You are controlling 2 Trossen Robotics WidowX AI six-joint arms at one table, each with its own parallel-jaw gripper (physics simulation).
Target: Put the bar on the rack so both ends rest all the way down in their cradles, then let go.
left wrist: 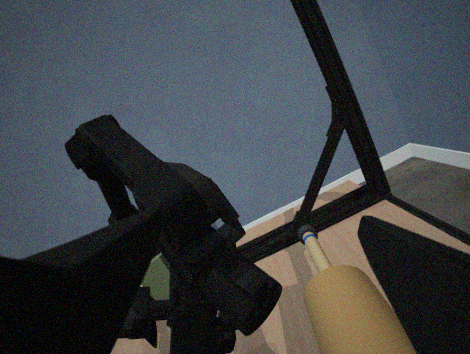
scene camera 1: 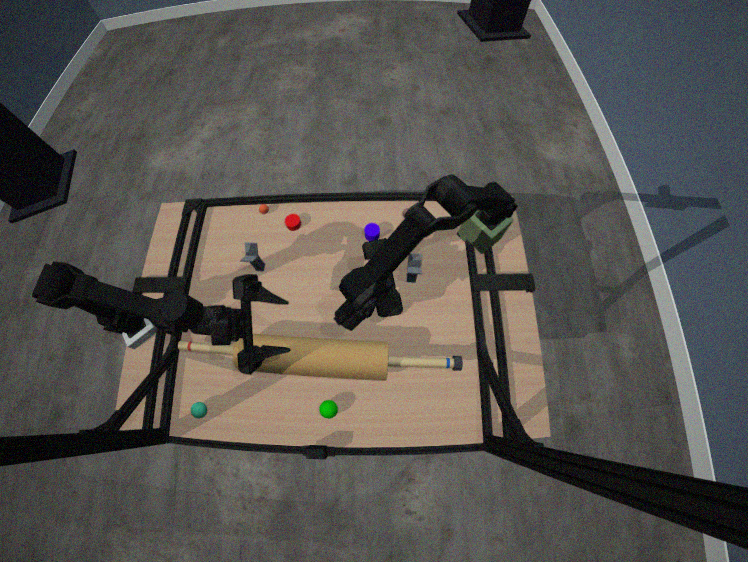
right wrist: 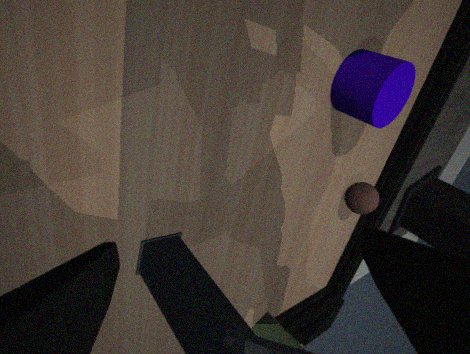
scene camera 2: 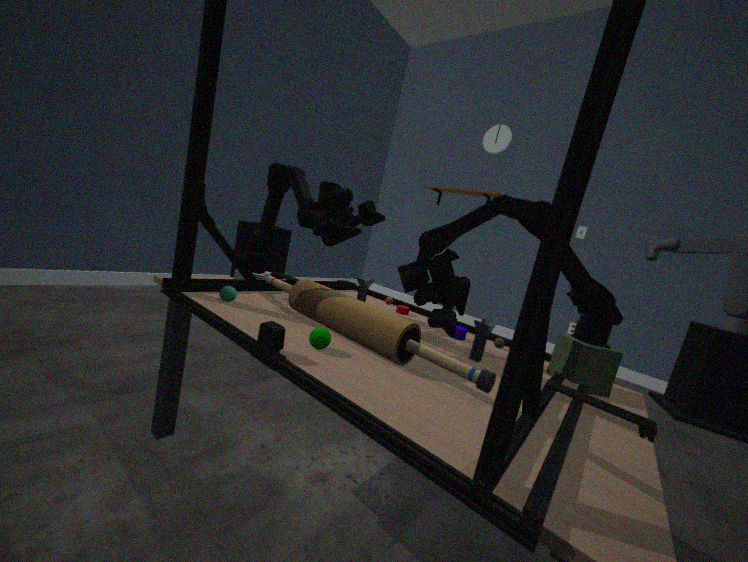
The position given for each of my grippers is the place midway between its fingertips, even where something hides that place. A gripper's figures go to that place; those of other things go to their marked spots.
Scene:
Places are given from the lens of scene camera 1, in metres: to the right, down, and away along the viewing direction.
my left gripper (scene camera 1: 288, 327): -0.16, 0.09, 0.61
my right gripper (scene camera 1: 388, 270): 0.04, -0.03, 0.88
tan rolling pin (scene camera 1: 333, 358): -0.10, 0.18, 0.77

